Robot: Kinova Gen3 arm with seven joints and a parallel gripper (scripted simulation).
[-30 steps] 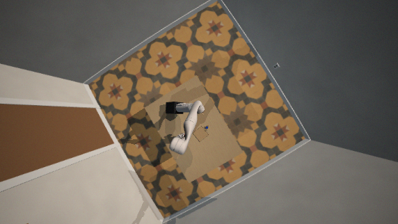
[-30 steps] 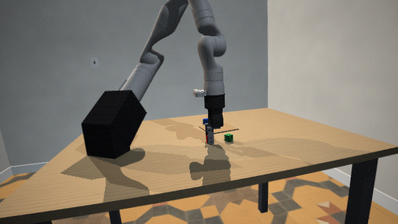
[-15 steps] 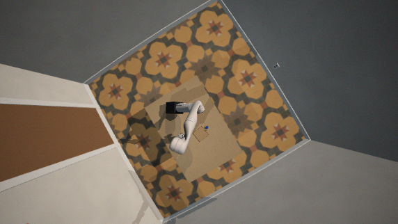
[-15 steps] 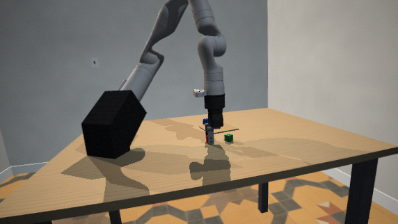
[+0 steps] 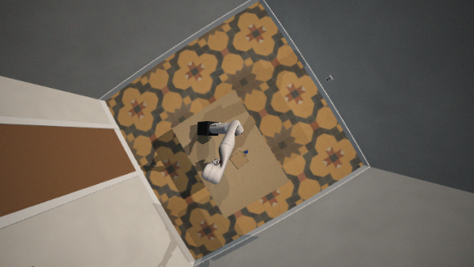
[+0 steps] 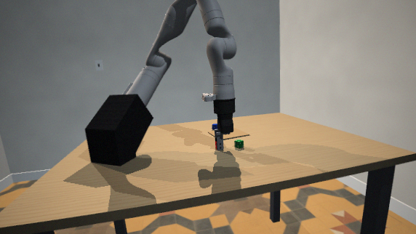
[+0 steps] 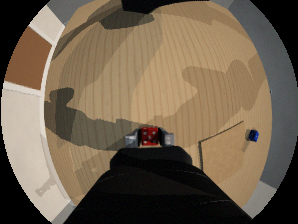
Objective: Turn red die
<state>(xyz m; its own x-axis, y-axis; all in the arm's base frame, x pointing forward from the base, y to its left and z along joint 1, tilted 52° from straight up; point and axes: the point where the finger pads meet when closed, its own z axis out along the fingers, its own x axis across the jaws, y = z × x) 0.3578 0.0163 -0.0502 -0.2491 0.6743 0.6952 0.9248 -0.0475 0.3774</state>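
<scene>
My gripper is now 1 cm above the red die. Also, from my hand: tan mat (19 cm to the left, 3 cm ahead, 2 cm below); then blue die (28 cm to the left, 4 cm behind, 1 cm below); then green die (7 cm ahead, 1 cm to the left, 1 cm below).
</scene>
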